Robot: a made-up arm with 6 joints. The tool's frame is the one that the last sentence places.
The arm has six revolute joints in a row. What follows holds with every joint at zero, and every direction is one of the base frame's. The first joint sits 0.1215 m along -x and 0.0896 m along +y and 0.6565 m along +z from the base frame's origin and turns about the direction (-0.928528, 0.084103, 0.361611). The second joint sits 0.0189 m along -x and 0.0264 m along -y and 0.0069 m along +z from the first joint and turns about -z. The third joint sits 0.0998 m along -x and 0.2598 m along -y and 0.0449 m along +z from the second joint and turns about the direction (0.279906, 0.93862, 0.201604). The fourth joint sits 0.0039 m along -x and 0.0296 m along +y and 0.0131 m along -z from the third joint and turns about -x. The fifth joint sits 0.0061 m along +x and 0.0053 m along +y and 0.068 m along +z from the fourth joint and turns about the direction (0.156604, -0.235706, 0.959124). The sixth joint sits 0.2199 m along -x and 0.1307 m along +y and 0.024 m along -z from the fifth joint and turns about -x. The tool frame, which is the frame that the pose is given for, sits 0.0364 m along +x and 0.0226 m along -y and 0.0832 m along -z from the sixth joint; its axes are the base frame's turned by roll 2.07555, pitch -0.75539 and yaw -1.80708 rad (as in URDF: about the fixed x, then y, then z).
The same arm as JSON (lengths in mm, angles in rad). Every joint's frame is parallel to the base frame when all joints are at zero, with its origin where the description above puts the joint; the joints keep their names.
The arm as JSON. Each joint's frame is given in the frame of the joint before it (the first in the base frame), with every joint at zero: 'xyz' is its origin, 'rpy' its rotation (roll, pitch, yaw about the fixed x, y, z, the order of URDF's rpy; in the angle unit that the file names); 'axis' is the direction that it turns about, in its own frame. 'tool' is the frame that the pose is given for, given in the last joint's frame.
{
  "units": {
    "length": "mm",
    "angle": "rad"
  },
  "joints": [
    {
      "name": "joint 1",
      "type": "revolute",
      "origin": {
        "xyz": [
          -121.5,
          89.6,
          656.5
        ],
        "rpy": [
          0.0,
          0.0,
          0.0
        ]
      },
      "axis": [
        -0.928528,
        0.084103,
        0.361611
      ]
    },
    {
      "name": "joint 2",
      "type": "revolute",
      "origin": {
        "xyz": [
          -18.9,
          -26.4,
          6.9
        ],
        "rpy": [
          0.0,
          0.0,
          0.0
        ]
      },
      "axis": "-z"
    },
    {
      "name": "joint 3",
      "type": "revolute",
      "origin": {
        "xyz": [
          -99.8,
          -259.8,
          44.9
        ],
        "rpy": [
          0.0,
          0.0,
          0.0
        ]
      },
      "axis": [
        0.279906,
        0.93862,
        0.201604
      ]
    },
    {
      "name": "joint 4",
      "type": "revolute",
      "origin": {
        "xyz": [
          -3.9,
          29.6,
          -13.1
        ],
        "rpy": [
          0.0,
          0.0,
          0.0
        ]
      },
      "axis": "-x"
    },
    {
      "name": "joint 5",
      "type": "revolute",
      "origin": {
        "xyz": [
          6.1,
          5.3,
          68.0
        ],
        "rpy": [
          0.0,
          0.0,
          0.0
        ]
      },
      "axis": [
        0.156604,
        -0.235706,
        0.959124
      ]
    },
    {
      "name": "joint 6",
      "type": "revolute",
      "origin": {
        "xyz": [
          -219.9,
          130.7,
          -24.0
        ],
        "rpy": [
          0.0,
          0.0,
          0.0
        ]
      },
      "axis": "-x"
    }
  ],
  "tool": {
    "origin": {
      "xyz": [
        36.4,
        -22.6,
        -83.2
      ],
      "rpy": [
        2.0755,
        -0.7554,
        -1.8071
      ]
    }
  }
}

